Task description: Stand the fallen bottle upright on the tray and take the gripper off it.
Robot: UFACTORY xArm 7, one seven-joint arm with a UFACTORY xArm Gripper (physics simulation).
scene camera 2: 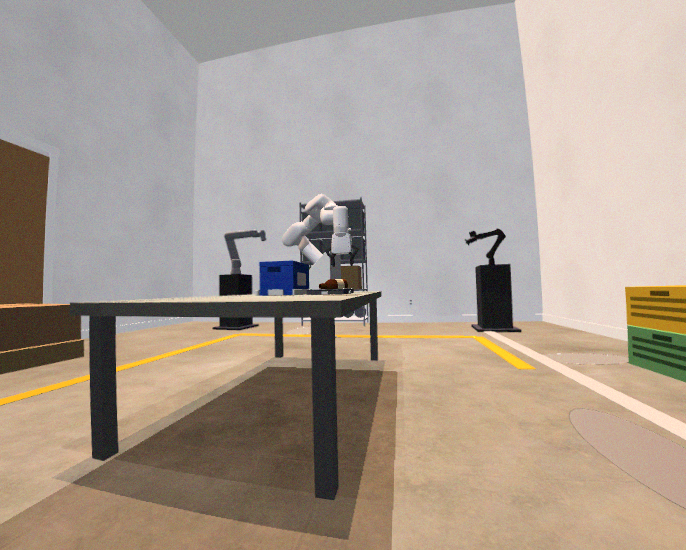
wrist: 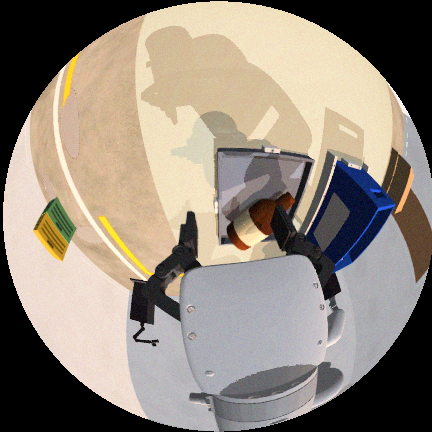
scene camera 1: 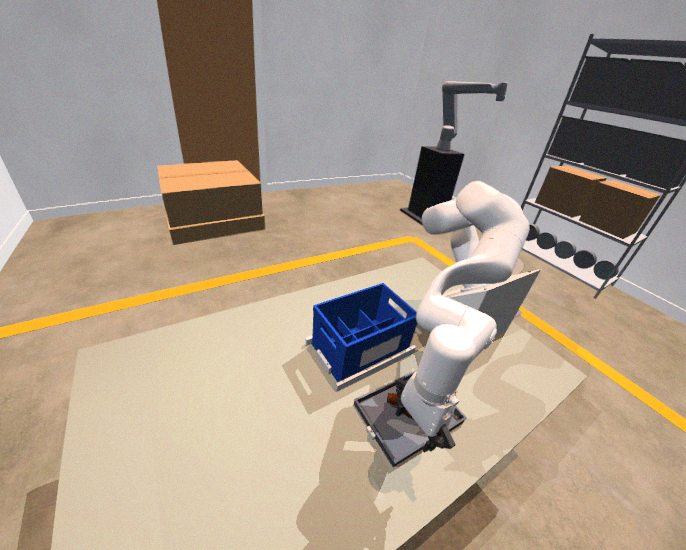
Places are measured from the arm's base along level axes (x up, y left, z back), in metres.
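Where they show: gripper, fingertip midpoint: (scene camera 2: 342,266) (wrist: 235,217) (scene camera 1: 414,429); arm's base at its link origin: (scene camera 2: 322,263) (scene camera 1: 478,287).
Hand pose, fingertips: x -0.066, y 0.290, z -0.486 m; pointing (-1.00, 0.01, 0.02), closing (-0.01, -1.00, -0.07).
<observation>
Each offset is from my fingertips to the top centre of the thing.
A brown bottle @(dx -0.060, dy -0.089, dz +0.100 m) (scene camera 1: 392,399) (scene camera 2: 333,284) (wrist: 261,216) with a cream label lies on its side on the dark-rimmed tray @(dx -0.114, dy -0.089, dz +0.088 m) (scene camera 1: 386,450) (wrist: 218,192). In the wrist view its neck points to the upper right, towards the crate side, and its base to the lower left. My gripper (scene camera 1: 416,426) (scene camera 2: 342,263) (wrist: 235,217) is open and empty and points down above the tray, with a gap over the bottle in scene camera 2. In the wrist view the right finger overlaps part of the bottle's shoulder. The arm hides much of the bottle in scene camera 1.
A blue divided crate @(dx +0.036, dy -0.352, dz +0.075 m) (scene camera 1: 353,358) (scene camera 2: 277,279) (wrist: 367,200) stands close beside the tray, in a pale holder. An upright grey panel (scene camera 1: 509,303) stands near the arm's base. A shelf rack (scene camera 1: 635,46), cardboard boxes (scene camera 1: 211,205) and another arm on a black pedestal (scene camera 1: 436,177) stand beyond the table.
</observation>
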